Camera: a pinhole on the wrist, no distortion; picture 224 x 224 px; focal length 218.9 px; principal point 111.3 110.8 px. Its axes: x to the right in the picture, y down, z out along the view. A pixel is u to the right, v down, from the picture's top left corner.
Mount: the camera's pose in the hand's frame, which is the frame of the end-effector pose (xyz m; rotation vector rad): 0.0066 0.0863 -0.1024 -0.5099 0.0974 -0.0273
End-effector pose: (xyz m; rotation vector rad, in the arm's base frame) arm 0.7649 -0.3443 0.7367 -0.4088 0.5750 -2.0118
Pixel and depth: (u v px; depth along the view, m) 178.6 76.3 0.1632
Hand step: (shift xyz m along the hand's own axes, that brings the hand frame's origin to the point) 0.0728 0.1406 0.0475
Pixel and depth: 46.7 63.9 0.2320
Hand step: -0.0384 0.1591 0.1292
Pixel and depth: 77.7 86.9 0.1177
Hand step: 0.0004 0.1332 0.0076
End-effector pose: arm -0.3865 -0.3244 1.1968 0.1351 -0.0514 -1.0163
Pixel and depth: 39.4 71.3 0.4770
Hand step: -0.1018 0.2509 0.3673
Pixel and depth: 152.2 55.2 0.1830
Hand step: 0.0588 0.1329 0.0763
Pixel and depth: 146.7 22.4 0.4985
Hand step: 0.1362 0.1488 0.4218
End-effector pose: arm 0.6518 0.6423 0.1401 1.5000 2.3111 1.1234
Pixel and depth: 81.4 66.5 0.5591
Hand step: -0.0138 0.2631 0.4449
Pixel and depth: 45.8 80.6 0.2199
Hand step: -0.0370 0.1700 0.1090
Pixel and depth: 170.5 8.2 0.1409
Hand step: 0.0585 0.0952 0.0489
